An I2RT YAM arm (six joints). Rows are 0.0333 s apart.
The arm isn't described. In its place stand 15 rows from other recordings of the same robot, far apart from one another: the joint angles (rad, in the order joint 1, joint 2, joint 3, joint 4, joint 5, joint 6), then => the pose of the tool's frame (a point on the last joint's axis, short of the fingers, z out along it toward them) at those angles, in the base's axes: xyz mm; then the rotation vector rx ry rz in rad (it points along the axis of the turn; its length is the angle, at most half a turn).
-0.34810 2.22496 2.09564 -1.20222 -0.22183 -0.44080 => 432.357 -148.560 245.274 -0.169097 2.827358 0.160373
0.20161 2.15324 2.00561 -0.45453 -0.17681 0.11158 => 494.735 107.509 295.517 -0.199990 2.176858 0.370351
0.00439 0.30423 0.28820 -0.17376 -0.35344 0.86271 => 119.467 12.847 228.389 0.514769 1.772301 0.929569
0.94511 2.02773 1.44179 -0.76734 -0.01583 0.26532 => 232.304 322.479 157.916 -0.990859 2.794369 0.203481
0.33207 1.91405 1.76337 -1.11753 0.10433 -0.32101 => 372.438 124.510 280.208 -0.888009 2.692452 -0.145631
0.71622 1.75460 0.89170 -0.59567 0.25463 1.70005 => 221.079 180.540 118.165 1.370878 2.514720 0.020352
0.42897 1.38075 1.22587 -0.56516 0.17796 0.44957 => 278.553 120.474 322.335 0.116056 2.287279 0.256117
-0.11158 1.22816 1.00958 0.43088 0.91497 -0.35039 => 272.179 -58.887 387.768 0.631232 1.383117 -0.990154
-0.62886 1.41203 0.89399 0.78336 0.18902 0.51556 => 259.683 -197.157 333.563 0.841724 1.008368 -0.219903
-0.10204 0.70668 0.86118 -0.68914 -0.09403 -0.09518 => 145.819 -11.571 326.143 -0.049166 2.102308 -0.019543
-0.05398 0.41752 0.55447 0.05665 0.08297 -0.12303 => 120.288 -9.454 334.501 0.021912 1.380687 -0.205139
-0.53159 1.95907 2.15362 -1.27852 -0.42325 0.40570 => 350.945 -189.412 369.992 1.045006 2.369641 0.514115
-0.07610 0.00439 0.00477 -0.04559 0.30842 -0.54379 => 107.651 -19.046 169.876 -0.143429 1.656826 -0.723056
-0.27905 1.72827 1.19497 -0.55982 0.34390 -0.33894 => 335.374 -108.579 205.870 0.033497 2.719921 -0.650847
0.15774 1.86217 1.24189 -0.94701 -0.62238 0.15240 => 323.073 72.404 169.863 0.009400 -2.906782 -0.924511
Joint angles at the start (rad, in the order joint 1, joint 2, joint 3, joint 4, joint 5, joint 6):
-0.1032 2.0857 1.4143 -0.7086 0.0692 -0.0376
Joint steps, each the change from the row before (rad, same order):
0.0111 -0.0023 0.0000 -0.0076 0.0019 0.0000
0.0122 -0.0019 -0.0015 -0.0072 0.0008 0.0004
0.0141 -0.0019 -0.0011 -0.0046 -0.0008 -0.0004
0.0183 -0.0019 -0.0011 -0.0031 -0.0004 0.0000
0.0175 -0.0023 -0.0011 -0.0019 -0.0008 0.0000
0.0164 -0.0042 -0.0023 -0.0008 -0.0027 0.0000
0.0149 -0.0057 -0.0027 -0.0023 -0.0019 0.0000
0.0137 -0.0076 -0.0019 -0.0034 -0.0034 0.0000
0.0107 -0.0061 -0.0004 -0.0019 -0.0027 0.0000
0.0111 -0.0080 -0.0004 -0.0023 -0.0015 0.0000
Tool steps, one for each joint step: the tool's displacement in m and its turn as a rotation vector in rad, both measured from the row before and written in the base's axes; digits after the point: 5 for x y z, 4 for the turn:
-0.00040 0.00443 0.00072 -0.0013 0.0055 0.0107
-0.00068 0.00491 0.00020 -0.0001 0.0068 0.0117
-0.00032 0.00567 0.00035 0.0010 0.0038 0.0146
-0.00014 0.00730 0.00038 0.0005 0.0023 0.0184
-0.00017 0.00698 0.00055 0.0008 0.0007 0.0176
-0.00047 0.00660 0.00098 0.0026 -0.0012 0.0169
-0.00086 0.00596 0.00142 0.0019 -0.0007 0.0152
-0.00095 0.00551 0.00230 0.0034 -0.0023 0.0143
-0.00050 0.00430 0.00213 0.0027 -0.0037 0.0112
-0.00066 0.00440 0.00283 0.0016 -0.0053 0.0114

